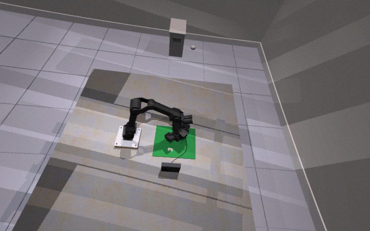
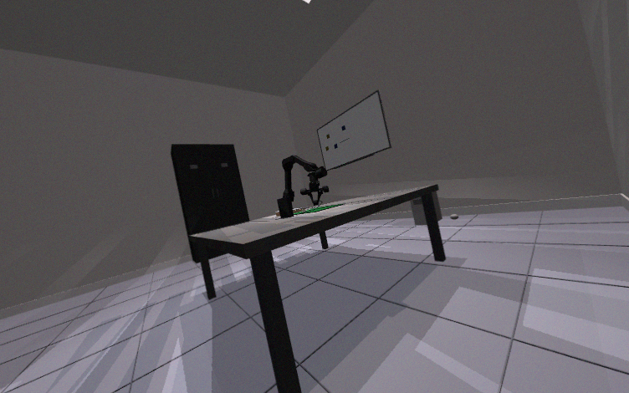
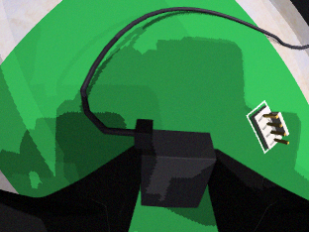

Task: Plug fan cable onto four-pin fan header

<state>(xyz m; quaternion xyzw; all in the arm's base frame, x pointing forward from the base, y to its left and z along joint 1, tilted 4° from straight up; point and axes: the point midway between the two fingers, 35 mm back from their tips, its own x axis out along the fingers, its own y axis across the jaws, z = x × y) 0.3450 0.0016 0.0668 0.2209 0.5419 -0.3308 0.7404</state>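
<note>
Right now the green board is 60 mm below my gripper tip and 20 mm behind it. Round my gripper tip: black fan plug (10 mm to the left, 10 mm behind); black fan (200 mm to the right, 40 mm behind, 10 mm above); white four-pin fan header (70 mm to the right, 50 mm below, 50 mm behind).
</note>
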